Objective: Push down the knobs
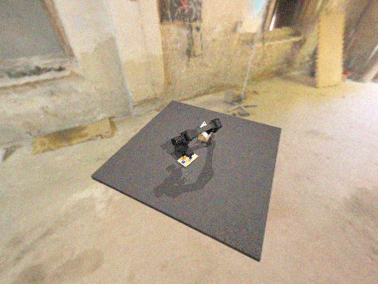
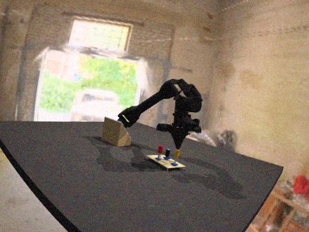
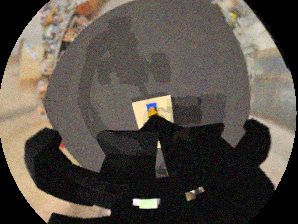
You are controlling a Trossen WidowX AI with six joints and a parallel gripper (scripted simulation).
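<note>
Now: gripper tip 20 mm above the yellow knob. Round my gripper tip: black knob 70 mm behind, 30 mm to the left, 40 mm below.
</note>
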